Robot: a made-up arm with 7 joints.
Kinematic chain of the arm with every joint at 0, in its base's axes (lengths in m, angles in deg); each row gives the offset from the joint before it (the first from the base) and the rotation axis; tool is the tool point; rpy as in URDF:
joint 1: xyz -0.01 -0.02 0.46 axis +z
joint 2: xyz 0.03 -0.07 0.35 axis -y
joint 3: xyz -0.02 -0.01 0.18 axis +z
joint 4: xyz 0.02 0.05 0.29 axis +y
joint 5: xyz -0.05 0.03 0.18 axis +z
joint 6: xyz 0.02 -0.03 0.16 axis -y
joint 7: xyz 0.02 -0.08 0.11 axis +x
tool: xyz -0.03 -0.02 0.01 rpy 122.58 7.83 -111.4
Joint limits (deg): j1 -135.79..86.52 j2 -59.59..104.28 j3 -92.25..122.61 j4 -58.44..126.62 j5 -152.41..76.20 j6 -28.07..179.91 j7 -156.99..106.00
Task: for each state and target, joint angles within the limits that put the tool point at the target. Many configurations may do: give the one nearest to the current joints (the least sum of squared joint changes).
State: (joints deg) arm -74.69 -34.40 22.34 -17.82 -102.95 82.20 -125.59
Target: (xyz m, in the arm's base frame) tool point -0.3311 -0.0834 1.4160
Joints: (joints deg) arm -68.88 -23.99 63.79 -58.44 -81.86 84.00 -125.50
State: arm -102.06 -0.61 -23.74 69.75 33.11 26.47 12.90
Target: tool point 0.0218 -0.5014 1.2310
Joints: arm -77.00 -0.34 4.70 93.39 43.58 20.03 14.35
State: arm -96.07 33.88 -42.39 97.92 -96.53 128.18 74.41
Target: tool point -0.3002 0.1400 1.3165
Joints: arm -94.37 48.58 -58.31 124.06 -93.28 131.83 76.75
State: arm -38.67 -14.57 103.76 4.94 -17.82 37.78 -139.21
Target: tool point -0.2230 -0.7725 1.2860
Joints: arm -82.11 -52.38 109.27 -17.94 -21.53 37.09 -136.53
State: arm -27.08 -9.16 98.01 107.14 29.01 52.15 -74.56
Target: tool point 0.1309 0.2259 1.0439
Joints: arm -27.02 -5.30 101.27 126.62 56.21 51.28 -72.00
